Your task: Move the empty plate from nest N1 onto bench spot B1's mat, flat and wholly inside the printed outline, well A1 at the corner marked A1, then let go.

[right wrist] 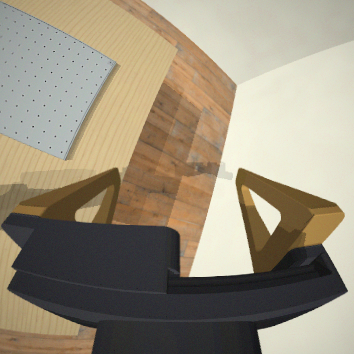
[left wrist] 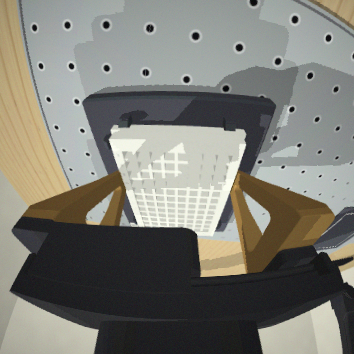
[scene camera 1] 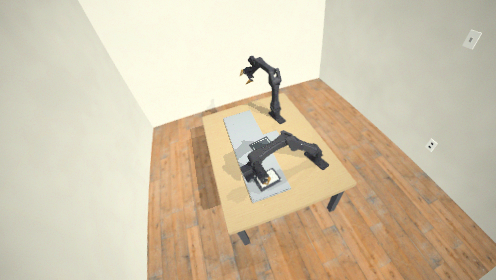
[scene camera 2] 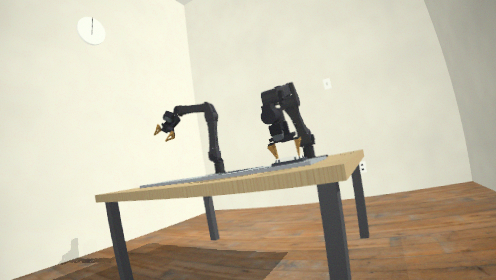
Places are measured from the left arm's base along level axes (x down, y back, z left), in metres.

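Where they show: left gripper, fingertip midpoint: [left wrist: 177, 174] [scene camera 1: 264, 180] [scene camera 2: 289, 159]; right gripper, fingertip midpoint: [right wrist: 177, 173] [scene camera 1: 242, 80] [scene camera 2: 159, 138]; left arm's base, origin of the base link: [scene camera 1: 316, 159]; right arm's base, origin of the base link: [scene camera 1: 276, 117].
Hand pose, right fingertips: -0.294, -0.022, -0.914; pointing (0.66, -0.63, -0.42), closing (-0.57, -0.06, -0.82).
Each offset is from my right fingertips to the top centre of the thing, as dx, dy, dz. Level surfaces: height alone.
The white gridded plate @[+0.255, -0.367, +0.828] [scene camera 1: 273, 176] [left wrist: 180, 200] sits flat in the dark nest @[+0.260, -0.367, +0.829] [scene camera 1: 270, 185] [scene camera 2: 281, 164] [left wrist: 165, 107]. My left gripper [scene camera 1: 266, 181] [scene camera 2: 287, 157] [left wrist: 177, 174] is shut on the plate, one fingertip against each long side. My right gripper [scene camera 1: 244, 79] [scene camera 2: 160, 137] [right wrist: 177, 173] is open and empty, high up beyond the far end of the table. A dark mat with a pale outline @[dx +0.280] [scene camera 1: 259, 144] [left wrist: 339, 232] lies near the middle of the board, partly hidden by my left arm in scene camera 1. Its labels and the corner mark A1 are too small to read.
The grey perforated board [scene camera 1: 240, 125] [scene camera 2: 200, 179] [left wrist: 200, 55] [right wrist: 45, 75] bears the nest and the mat. It lies on the wooden table [scene camera 1: 325, 175] [scene camera 2: 215, 187]. My left arm arches over the stretch beside the mat. Shadows fall across the board.
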